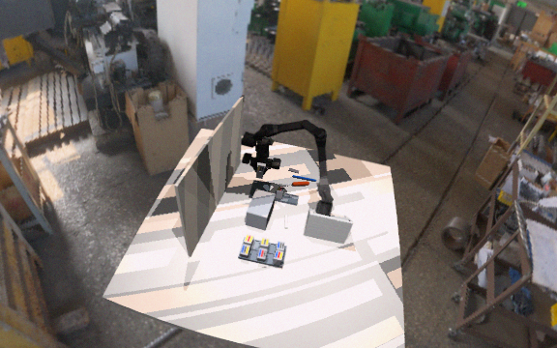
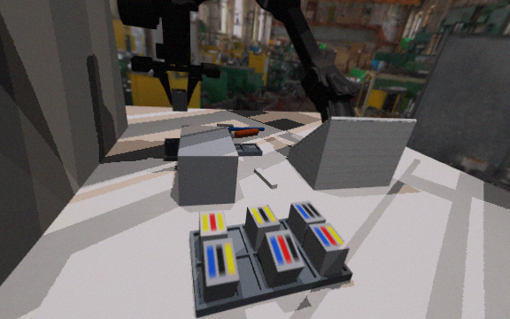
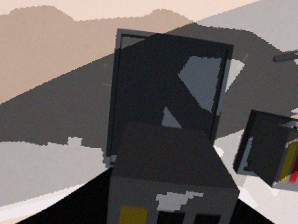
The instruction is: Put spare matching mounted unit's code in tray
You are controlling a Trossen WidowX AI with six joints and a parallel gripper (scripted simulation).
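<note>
Now: gripper tip 12 cm above the dark tray and 1 cm past it. Round my gripper tip: grey box: 18 cm to the left, 7 cm below, 5 cm behind; grey block: 2 cm above; tall grey panel: 18 cm ahead, 16 cm to the left, 10 cm above.
</note>
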